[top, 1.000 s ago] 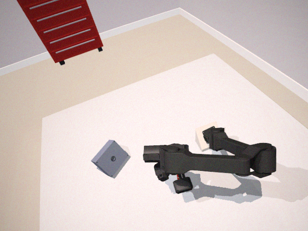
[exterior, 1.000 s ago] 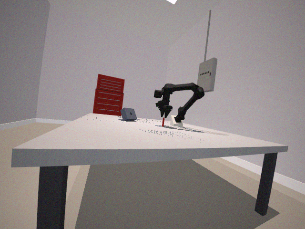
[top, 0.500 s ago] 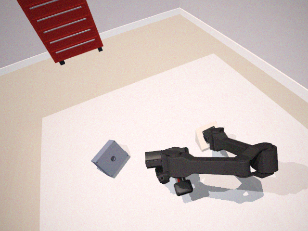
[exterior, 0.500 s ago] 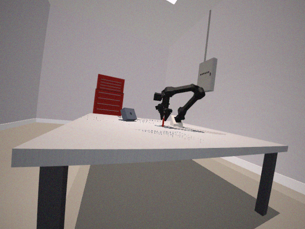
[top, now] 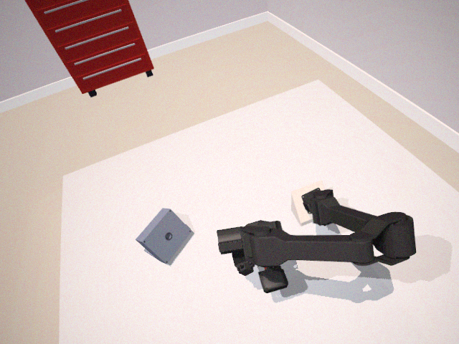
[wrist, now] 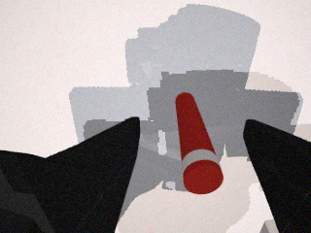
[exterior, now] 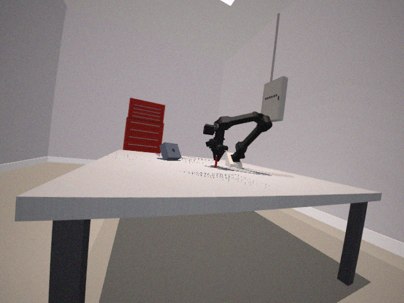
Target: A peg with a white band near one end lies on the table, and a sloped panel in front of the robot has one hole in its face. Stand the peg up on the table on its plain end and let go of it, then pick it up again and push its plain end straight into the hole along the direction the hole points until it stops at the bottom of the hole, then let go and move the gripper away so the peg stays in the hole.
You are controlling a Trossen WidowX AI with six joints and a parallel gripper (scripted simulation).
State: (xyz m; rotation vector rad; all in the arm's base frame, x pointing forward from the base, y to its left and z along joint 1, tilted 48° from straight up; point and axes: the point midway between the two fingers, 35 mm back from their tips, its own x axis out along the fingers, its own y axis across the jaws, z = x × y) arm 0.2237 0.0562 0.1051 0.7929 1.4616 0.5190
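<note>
Now: gripper tip 20 mm below the red peg. The rest, counted from my gripper tip: grey-blue sloped panel 240 mm ahead, 220 mm to the right, 20 mm above.
</note>
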